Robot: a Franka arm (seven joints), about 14 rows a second.
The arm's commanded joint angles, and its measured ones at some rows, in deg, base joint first. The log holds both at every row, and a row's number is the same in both.
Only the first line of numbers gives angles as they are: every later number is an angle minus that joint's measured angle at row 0.
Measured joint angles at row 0:
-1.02, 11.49, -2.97, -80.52, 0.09, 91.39, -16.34
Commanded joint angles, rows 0 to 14:
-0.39, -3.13, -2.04, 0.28, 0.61, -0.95, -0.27
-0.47, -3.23, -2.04, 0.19, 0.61, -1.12, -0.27
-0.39, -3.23, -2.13, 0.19, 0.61, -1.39, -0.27
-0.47, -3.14, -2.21, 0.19, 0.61, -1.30, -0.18
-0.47, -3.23, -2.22, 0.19, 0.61, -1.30, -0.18
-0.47, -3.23, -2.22, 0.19, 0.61, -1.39, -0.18
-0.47, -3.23, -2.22, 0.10, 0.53, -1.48, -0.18
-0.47, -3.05, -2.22, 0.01, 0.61, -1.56, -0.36
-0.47, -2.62, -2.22, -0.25, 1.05, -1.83, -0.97
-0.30, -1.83, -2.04, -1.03, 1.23, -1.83, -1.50
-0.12, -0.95, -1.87, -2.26, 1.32, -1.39, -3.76
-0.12, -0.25, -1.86, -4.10, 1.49, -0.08, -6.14
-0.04, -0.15, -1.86, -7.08, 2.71, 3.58, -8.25
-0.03, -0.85, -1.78, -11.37, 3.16, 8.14, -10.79
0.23, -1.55, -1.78, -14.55, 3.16, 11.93, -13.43
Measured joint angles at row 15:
-0.04, 0.33, -1.62, -7.78, 1.97, 5.77, -8.53
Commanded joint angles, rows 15 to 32:
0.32, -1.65, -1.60, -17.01, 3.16, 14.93, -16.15
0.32, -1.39, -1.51, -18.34, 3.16, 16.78, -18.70
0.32, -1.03, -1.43, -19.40, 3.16, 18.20, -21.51
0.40, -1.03, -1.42, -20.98, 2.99, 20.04, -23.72
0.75, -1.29, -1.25, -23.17, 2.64, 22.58, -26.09
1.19, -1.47, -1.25, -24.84, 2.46, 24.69, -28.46
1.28, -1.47, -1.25, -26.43, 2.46, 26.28, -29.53
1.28, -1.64, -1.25, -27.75, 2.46, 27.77, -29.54
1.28, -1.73, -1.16, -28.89, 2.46, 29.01, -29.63
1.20, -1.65, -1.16, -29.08, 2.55, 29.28, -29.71
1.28, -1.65, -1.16, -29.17, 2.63, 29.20, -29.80
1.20, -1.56, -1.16, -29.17, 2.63, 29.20, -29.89
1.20, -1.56, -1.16, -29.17, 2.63, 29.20, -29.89
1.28, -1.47, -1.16, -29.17, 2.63, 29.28, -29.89
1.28, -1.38, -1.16, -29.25, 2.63, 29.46, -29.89
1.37, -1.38, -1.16, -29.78, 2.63, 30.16, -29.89
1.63, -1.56, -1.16, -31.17, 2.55, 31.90, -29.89
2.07, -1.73, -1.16, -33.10, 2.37, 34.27, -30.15
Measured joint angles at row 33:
1.29, 0.20, -1.02, -28.57, 2.22, 30.24, -28.99
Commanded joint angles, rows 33 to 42:
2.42, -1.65, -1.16, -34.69, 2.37, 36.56, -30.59
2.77, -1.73, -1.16, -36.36, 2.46, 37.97, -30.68
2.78, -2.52, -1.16, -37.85, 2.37, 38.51, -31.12
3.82, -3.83, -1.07, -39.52, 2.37, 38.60, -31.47
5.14, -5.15, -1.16, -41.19, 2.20, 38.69, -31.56
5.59, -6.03, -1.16, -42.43, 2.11, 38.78, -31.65
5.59, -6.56, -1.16, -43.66, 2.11, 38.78, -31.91
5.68, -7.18, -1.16, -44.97, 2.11, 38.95, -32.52
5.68, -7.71, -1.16, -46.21, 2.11, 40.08, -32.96
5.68, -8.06, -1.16, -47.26, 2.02, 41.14, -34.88
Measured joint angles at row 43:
5.37, -5.13, -0.67, -43.07, 2.13, 38.41, -31.84
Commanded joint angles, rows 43 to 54:
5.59, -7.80, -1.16, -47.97, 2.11, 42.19, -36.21
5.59, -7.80, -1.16, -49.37, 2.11, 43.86, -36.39
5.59, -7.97, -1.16, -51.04, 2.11, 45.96, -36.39
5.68, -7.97, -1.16, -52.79, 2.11, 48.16, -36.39
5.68, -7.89, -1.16, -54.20, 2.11, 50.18, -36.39
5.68, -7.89, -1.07, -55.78, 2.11, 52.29, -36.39
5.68, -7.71, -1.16, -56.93, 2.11, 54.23, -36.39
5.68, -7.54, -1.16, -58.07, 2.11, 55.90, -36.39
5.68, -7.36, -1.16, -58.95, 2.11, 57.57, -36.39
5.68, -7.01, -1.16, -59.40, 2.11, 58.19, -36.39
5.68, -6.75, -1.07, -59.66, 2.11, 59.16, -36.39
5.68, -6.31, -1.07, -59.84, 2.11, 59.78, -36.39
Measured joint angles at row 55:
5.37, -6.00, -0.78, -58.43, 2.10, 57.62, -35.44
